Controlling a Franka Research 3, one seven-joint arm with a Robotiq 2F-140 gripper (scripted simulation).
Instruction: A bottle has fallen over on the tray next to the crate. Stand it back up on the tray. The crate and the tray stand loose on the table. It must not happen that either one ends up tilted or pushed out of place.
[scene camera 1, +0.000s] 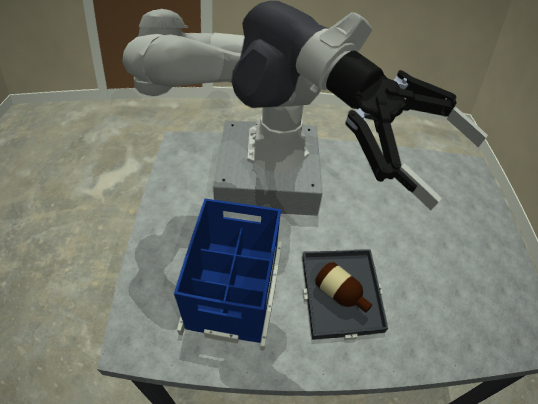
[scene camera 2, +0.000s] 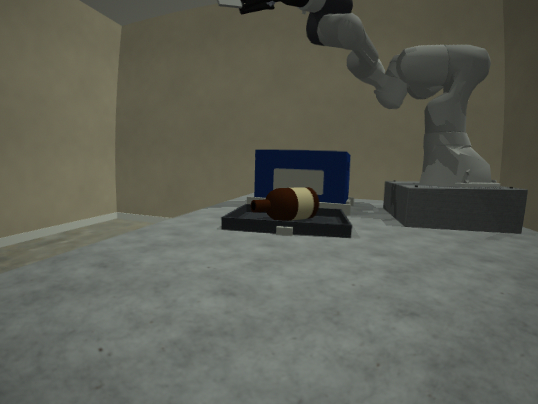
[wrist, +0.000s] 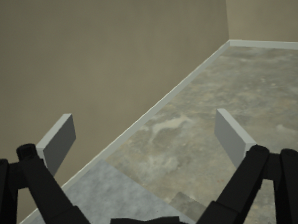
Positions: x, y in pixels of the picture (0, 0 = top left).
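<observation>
Dark grey tray: visible in scene camera 1 and scene camera 2; in the wrist view the tray is out of frame. A spot on this tray (scene camera 1: 327, 316) is the same spot as (scene camera 2: 264, 215). Brown bottle: visible in scene camera 1 (337, 283) and scene camera 2 (285, 204); in the wrist view the bottle is out of frame.
</observation>
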